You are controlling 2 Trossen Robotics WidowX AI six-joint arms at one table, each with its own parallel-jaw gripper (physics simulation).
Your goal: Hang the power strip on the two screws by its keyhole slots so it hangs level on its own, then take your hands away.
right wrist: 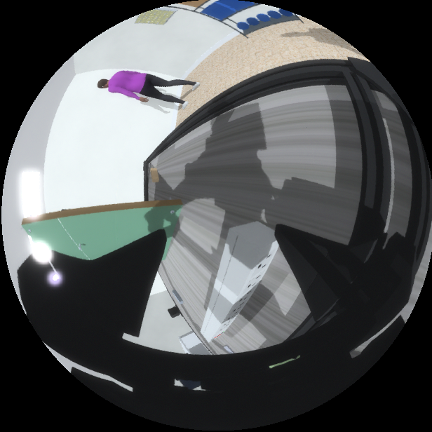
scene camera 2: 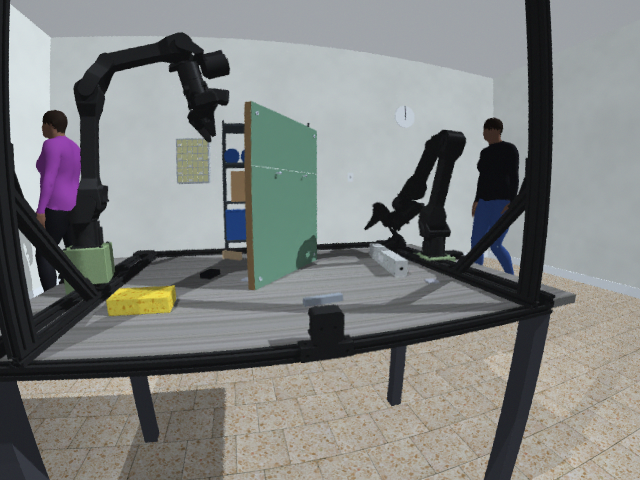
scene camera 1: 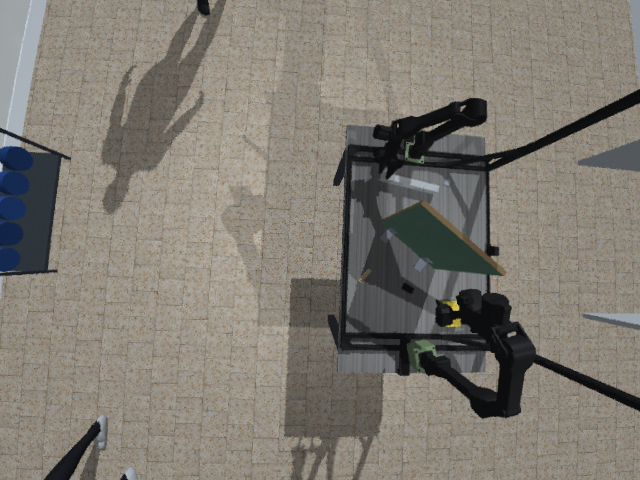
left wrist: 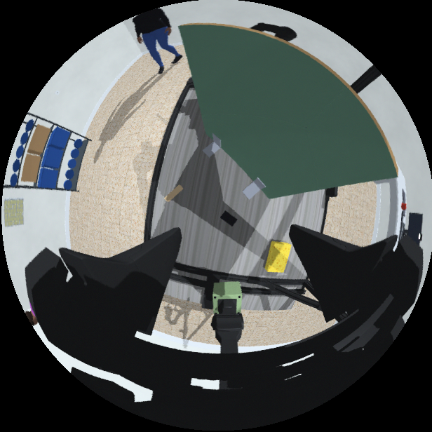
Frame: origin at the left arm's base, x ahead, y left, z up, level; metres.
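Seen in the pictures: left gripper, fingertip midpoint: (scene camera 2: 211, 139) (scene camera 1: 448, 298); right gripper, fingertip midpoint: (scene camera 2: 370, 239) (scene camera 1: 383, 176); left arm's base, link origin: (scene camera 2: 87, 246) (scene camera 1: 426, 358); right arm's base, link origin: (scene camera 2: 433, 255) (scene camera 1: 414, 152).
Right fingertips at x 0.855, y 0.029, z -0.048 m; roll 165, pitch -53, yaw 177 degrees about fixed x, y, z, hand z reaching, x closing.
Observation:
Offsets run from my right fingertips to a thing's top centre.
The white power strip {dx -0.043, dy -0.139, dz -0.012 m} (scene camera 1: 423, 184) (scene camera 2: 388, 259) (right wrist: 242, 267) lies on the table near the right arm. The green board {dx -0.341, dy -0.086, dz +0.364 m} (scene camera 1: 444, 242) (scene camera 2: 281, 222) (left wrist: 290, 110) (right wrist: 115, 227) stands upright. Two small screws stick out of its face, a left one (scene camera 2: 277, 175) and a right one (scene camera 2: 303, 177) in scene camera 2. My right gripper (scene camera 2: 381, 230) (right wrist: 221, 232) is open and empty above the strip's near end, which shows between its fingertips in the right wrist view. My left gripper (scene camera 2: 208, 138) (left wrist: 237, 231) is open and empty, high beside the board. The strip's keyhole slots cannot be made out.
A yellow sponge {dx -0.711, dy -0.232, dz -0.024 m} (scene camera 1: 451, 305) (scene camera 2: 142, 300) (left wrist: 278, 256), a black block {dx -0.553, dy -0.040, dz -0.042 m} (scene camera 1: 407, 287) (scene camera 2: 209, 273) (left wrist: 228, 218) and a wooden piece {dx -0.455, dy +0.162, dz -0.030 m} (scene camera 1: 364, 275) (scene camera 2: 232, 254) (left wrist: 174, 193) (right wrist: 154, 175) lie on the table. A black frame (scene camera 2: 537, 155) surrounds it.

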